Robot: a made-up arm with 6 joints. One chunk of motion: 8 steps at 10 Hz.
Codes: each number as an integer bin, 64 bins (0 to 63) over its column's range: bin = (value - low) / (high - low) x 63, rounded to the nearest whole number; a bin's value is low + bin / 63 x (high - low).
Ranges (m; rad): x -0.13..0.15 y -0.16..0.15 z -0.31..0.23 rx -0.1..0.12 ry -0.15..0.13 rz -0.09..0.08
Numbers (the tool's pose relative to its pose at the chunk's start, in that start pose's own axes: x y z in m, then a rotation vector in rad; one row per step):
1: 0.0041 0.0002 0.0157 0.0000 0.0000 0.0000
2: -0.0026 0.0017 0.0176 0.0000 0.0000 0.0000
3: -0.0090 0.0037 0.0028 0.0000 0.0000 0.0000
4: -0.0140 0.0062 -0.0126 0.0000 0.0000 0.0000
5: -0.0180 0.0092 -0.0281 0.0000 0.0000 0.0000
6: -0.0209 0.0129 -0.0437 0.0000 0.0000 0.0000
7: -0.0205 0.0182 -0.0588 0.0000 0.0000 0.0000
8: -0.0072 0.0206 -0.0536 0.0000 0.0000 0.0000
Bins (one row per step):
1: 30 33 38 29 34 33
2: 29 33 38 29 34 33
3: 27 33 36 29 34 33
4: 26 34 35 29 34 33
5: 25 34 33 29 34 33
6: 25 35 31 29 34 33
7: 25 36 29 29 34 33
8: 28 37 30 29 34 33

